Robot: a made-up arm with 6 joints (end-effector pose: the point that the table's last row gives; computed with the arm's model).
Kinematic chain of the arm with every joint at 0, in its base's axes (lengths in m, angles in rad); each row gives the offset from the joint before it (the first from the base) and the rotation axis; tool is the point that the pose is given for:
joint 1: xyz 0 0 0.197 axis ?
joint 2: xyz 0 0 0 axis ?
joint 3: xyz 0 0 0.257 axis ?
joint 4: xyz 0 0 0 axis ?
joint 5: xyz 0.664 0 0 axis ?
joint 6: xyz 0 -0.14 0 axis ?
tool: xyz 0 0 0
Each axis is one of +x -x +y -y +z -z.
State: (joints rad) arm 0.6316 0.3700 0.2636 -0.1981 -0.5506 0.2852
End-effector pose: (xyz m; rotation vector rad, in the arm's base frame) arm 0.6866 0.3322 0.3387 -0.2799 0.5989 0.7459
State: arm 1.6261 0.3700 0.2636 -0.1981 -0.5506 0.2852
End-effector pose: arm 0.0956 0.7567 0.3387 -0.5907 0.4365 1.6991
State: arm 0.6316 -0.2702 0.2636 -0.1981 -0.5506 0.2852
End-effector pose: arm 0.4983 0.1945 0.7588 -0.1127 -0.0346 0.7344
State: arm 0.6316 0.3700 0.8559 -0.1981 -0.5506 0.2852
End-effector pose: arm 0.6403 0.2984 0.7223 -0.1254 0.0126 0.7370
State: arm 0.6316 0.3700 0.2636 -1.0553 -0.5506 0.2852
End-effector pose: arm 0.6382 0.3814 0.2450 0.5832 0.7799 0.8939
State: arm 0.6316 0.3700 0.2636 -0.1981 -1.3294 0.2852
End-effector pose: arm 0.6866 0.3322 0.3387 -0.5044 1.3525 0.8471
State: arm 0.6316 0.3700 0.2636 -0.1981 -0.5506 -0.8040
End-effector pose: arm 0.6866 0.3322 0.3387 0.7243 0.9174 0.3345
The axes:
joint 1: +z
joint 2: +y
joint 3: -y
joint 4: -x
joint 5: -y
joint 6: -x

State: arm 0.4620 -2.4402 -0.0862 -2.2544 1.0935 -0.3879
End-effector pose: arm -0.5384 -0.1693 0.5478 -1.9713 0.3759 -1.4101
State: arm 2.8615 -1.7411 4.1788 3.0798 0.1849 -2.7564
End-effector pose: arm -0.3946 -0.0319 -0.0744 -0.8503 -0.3441 2.8283
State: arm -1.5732 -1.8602 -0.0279 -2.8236 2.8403 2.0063
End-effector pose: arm 0.1339 0.3754 0.7764 1.7524 -0.4251 -1.9970
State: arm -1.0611 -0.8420 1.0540 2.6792 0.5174 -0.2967
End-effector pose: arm -0.1166 0.4653 0.9774 2.2795 -0.3148 1.7385
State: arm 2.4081 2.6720 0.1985 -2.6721 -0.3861 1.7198
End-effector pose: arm 0.2464 -0.3901 -0.3938 -1.5288 1.3535 0.5633
